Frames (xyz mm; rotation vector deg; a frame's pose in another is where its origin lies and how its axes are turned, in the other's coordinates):
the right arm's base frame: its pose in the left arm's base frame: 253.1 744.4 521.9 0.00 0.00 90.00
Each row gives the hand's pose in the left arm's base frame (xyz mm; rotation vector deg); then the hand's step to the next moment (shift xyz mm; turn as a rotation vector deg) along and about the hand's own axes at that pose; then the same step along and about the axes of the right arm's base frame.
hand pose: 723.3 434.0 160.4 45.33 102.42 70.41
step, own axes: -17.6 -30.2 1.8 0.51 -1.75 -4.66
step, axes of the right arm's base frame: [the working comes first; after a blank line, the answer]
step, axes of the left arm's base frame: 8.5 -23.9 -24.1 -4.42 -2.18 -0.86

-23.9 -8.5 -24.1 -2.18 4.42 -0.86
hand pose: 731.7 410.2 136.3 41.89 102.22 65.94
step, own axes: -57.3 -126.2 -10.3 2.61 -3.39 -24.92
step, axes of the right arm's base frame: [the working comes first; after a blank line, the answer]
step, axes of the left arm's base frame: 14.2 -101.8 -93.5 -23.47 -9.37 0.91

-101.8 -14.2 -93.5 -9.37 23.47 0.91
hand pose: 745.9 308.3 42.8 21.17 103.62 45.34
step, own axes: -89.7 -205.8 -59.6 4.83 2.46 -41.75
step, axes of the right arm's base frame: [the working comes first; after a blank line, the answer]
step, axes of the left arm's base frame: 3.8 -223.7 -62.3 -40.47 -9.47 6.67

-223.7 -3.8 -62.3 -9.47 40.47 6.67
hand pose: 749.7 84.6 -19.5 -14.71 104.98 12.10
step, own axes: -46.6 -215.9 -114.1 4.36 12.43 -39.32
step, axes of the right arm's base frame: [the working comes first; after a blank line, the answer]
step, axes of the left arm's base frame: -31.8 -235.4 73.2 -40.93 0.79 6.59

-235.4 31.8 73.2 0.79 40.93 6.59
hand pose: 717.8 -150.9 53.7 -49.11 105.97 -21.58
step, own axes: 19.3 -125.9 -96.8 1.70 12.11 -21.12
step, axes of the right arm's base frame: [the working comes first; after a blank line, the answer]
step, axes of the left arm's base frame: -42.1 -113.3 104.8 -23.94 4.67 0.70

-113.3 42.1 104.8 4.67 23.94 0.70
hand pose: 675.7 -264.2 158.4 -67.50 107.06 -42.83
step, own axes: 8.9 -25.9 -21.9 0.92 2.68 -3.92
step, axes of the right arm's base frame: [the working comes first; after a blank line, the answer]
step, axes of the left arm's base frame: -9.3 -16.9 29.3 -4.80 0.48 -0.40

-16.9 9.3 29.3 0.48 4.80 -0.40
